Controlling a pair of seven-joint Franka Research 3 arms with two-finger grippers.
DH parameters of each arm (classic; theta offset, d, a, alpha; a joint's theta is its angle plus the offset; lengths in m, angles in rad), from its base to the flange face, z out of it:
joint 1: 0 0.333 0 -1.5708
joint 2: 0 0 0 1.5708
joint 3: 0 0.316 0.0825 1.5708
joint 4: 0 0 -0.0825 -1.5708
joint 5: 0 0.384 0 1.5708
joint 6: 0 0 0.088 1.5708
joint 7: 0 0.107 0 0
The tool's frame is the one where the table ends.
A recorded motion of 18 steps. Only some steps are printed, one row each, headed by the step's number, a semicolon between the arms.
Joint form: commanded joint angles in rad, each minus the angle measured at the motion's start. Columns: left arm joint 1, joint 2, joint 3, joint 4, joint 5, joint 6, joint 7; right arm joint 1, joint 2, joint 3, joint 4, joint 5, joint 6, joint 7.
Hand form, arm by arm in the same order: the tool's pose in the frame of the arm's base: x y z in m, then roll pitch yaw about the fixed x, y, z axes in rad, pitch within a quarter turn. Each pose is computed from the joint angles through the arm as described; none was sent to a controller.
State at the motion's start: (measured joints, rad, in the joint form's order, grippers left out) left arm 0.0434 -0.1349 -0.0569 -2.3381 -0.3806 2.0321 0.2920; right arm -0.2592 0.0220 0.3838 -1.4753 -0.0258 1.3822 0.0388
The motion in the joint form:
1: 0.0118 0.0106 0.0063 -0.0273 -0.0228 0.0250 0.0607; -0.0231 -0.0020 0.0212 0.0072 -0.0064 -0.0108 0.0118
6: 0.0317 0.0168 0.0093 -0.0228 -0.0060 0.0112 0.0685; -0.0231 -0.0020 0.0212 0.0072 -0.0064 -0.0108 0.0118
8: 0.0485 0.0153 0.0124 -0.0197 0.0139 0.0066 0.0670; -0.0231 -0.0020 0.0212 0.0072 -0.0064 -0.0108 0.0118
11: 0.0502 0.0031 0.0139 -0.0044 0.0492 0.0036 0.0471; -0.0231 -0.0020 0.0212 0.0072 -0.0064 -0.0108 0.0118
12: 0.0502 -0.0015 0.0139 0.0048 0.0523 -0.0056 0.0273; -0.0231 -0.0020 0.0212 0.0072 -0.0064 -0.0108 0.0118
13: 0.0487 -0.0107 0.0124 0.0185 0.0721 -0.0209 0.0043; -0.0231 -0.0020 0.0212 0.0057 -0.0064 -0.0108 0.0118
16: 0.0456 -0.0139 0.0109 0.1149 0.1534 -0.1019 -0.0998; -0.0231 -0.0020 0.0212 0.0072 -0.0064 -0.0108 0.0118
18: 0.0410 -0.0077 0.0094 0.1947 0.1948 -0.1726 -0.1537; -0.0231 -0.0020 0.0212 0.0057 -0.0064 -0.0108 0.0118
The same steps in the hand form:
1: 0.4646 -0.0189 0.3648 2.7757 0.0942 -0.1411; 0.5358 0.0596 0.6456 3.1114 0.1136 0.0662
6: 0.4646 -0.0081 0.3627 2.7818 0.1072 -0.1394; 0.5358 0.0596 0.6456 3.1114 0.1136 0.0662
8: 0.4647 0.0020 0.3641 2.7961 0.1099 -0.1303; 0.5358 0.0596 0.6456 3.1114 0.1136 0.0662
11: 0.4677 0.0053 0.3756 2.8299 0.0971 -0.1272; 0.5358 0.0596 0.6456 3.1114 0.1136 0.0662
12: 0.4690 0.0051 0.3811 2.8335 0.0983 -0.1123; 0.5358 0.0596 0.6456 3.1114 0.1136 0.0662
13: 0.4702 0.0042 0.3900 2.8509 0.0992 -0.1071; 0.5358 0.0596 0.6449 3.1113 0.1151 0.0662
16: 0.4837 0.0048 0.4275 2.9225 0.1123 -0.0650; 0.5358 0.0596 0.6456 3.1114 0.1136 0.0662
18: 0.4930 0.0033 0.4551 2.9595 0.1218 -0.0459; 0.5358 0.0596 0.6449 3.1113 0.1151 0.0662

